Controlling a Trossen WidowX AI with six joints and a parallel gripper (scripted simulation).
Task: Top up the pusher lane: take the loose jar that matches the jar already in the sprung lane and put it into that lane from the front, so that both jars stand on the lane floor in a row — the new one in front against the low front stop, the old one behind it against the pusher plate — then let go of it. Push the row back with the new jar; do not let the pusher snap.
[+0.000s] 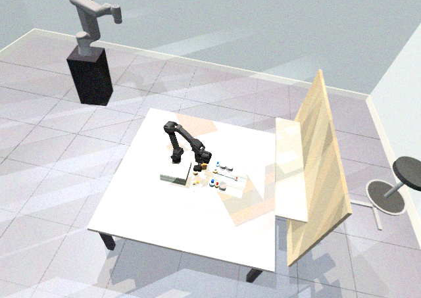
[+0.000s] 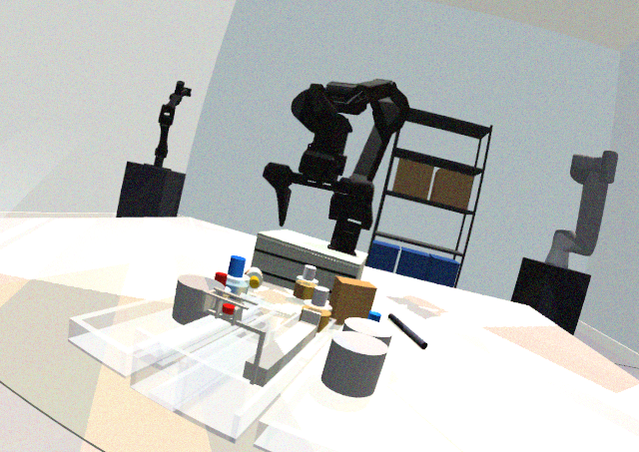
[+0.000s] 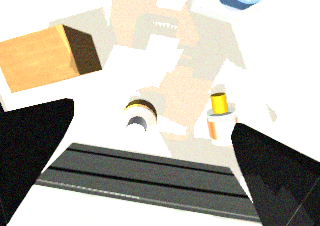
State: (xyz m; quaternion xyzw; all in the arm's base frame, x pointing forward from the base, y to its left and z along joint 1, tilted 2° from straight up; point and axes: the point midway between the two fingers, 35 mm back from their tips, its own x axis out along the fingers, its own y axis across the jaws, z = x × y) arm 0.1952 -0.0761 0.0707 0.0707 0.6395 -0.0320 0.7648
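Now: the tan box 30 mm ahead of my gripper tip, 100 mm to the left of it and 90 mm below it. Also, from my gripper tip: black rod 20 mm ahead, 200 mm to the left, 120 mm below.
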